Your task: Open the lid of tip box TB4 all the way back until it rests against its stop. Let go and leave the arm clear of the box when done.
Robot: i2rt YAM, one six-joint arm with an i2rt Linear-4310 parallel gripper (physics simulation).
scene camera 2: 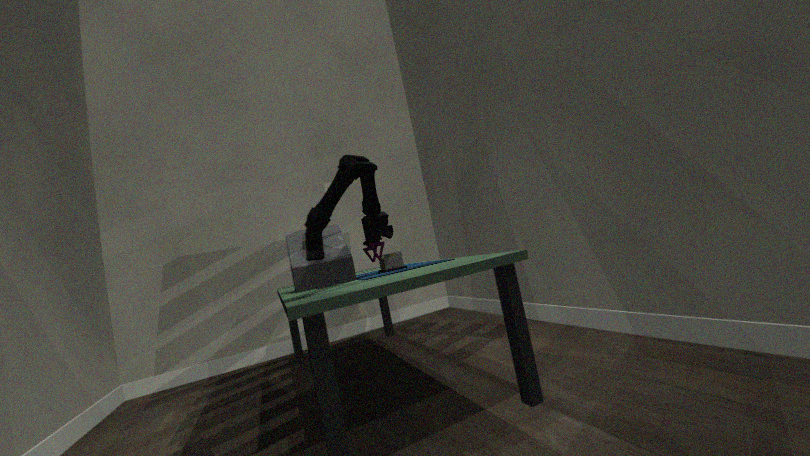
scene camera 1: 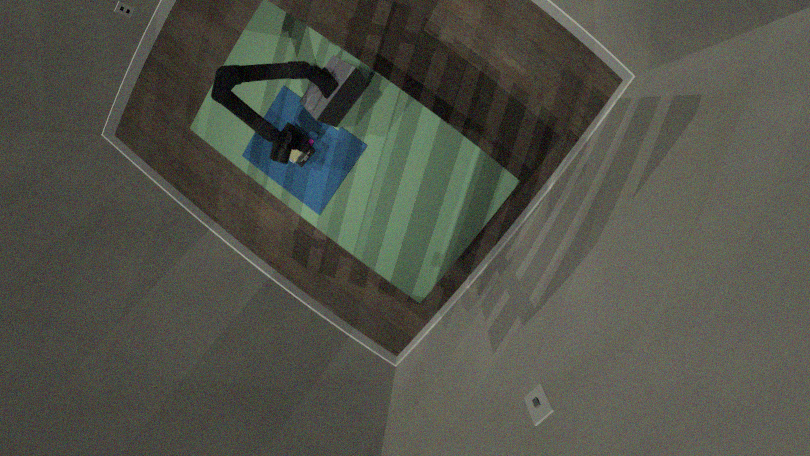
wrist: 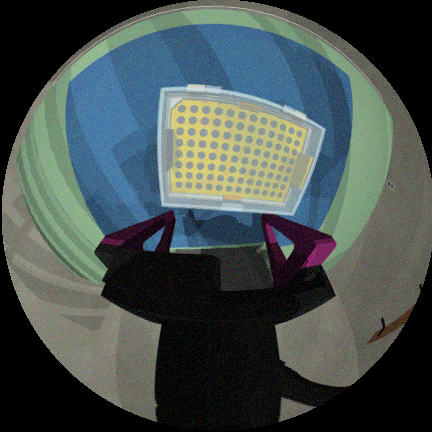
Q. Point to a blue mat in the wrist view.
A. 111,108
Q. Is my gripper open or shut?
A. Open.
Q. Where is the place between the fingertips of my gripper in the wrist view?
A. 217,214
